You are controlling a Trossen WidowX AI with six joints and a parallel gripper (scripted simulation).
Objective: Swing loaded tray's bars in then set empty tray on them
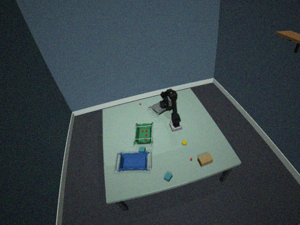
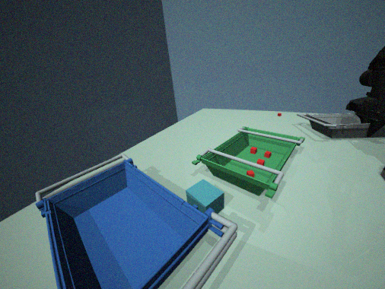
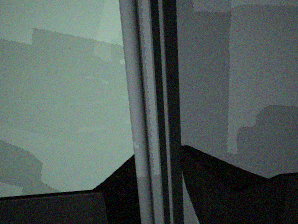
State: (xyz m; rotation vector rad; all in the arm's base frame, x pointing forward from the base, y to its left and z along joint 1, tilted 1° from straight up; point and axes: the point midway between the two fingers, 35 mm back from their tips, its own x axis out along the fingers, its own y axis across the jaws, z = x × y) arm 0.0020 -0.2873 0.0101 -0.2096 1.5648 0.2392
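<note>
The grey tray is 7 cm to the right of my gripper tip, 3 cm above it and 2 cm ahead of it. From my gripper tip the other things lie so: brown box 80 cm to the left, 7 cm behind, 1 cm above; yellow block 52 cm to the left, 1 cm below, 1 cm ahead.
</note>
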